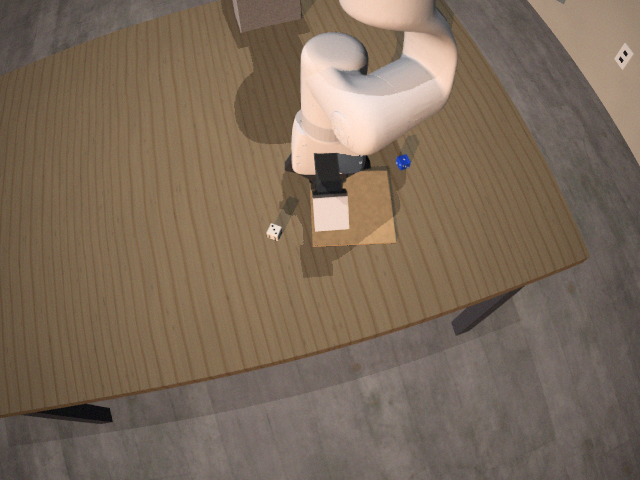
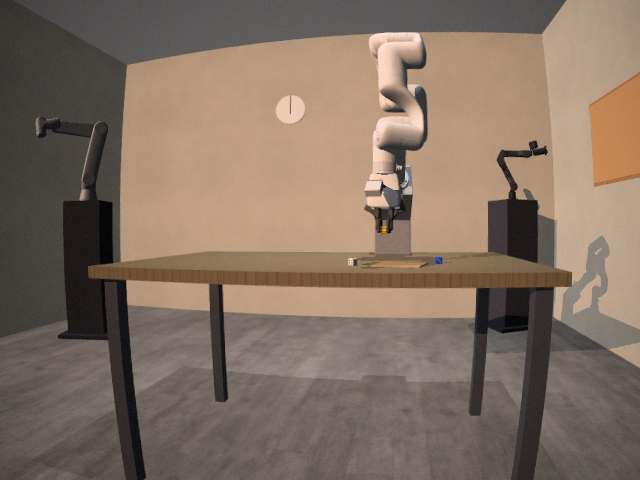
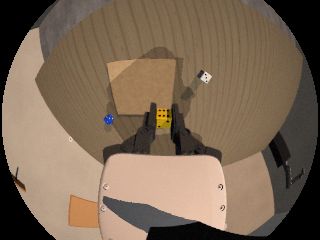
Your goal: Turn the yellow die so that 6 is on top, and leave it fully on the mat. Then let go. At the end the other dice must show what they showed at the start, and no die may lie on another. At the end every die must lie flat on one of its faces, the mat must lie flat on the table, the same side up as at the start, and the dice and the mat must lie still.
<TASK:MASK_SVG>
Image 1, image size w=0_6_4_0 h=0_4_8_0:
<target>my gripper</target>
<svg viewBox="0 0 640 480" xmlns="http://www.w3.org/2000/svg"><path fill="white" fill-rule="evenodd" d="M299 110L293 123L292 153L285 161L285 171L298 173L309 179L309 182L312 183L311 190L314 190L312 191L315 232L349 229L348 193L346 188L342 189L343 183L346 182L346 177L348 178L357 172L370 169L370 160L367 155L358 155L340 142L325 142L310 136L302 126L301 110Z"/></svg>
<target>tan mat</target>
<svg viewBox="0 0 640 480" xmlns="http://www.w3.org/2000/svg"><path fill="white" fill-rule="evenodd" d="M387 171L360 171L348 177L347 181L343 183L343 188L346 188L348 192L349 229L315 232L313 197L310 186L313 247L396 243Z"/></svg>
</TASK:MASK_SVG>
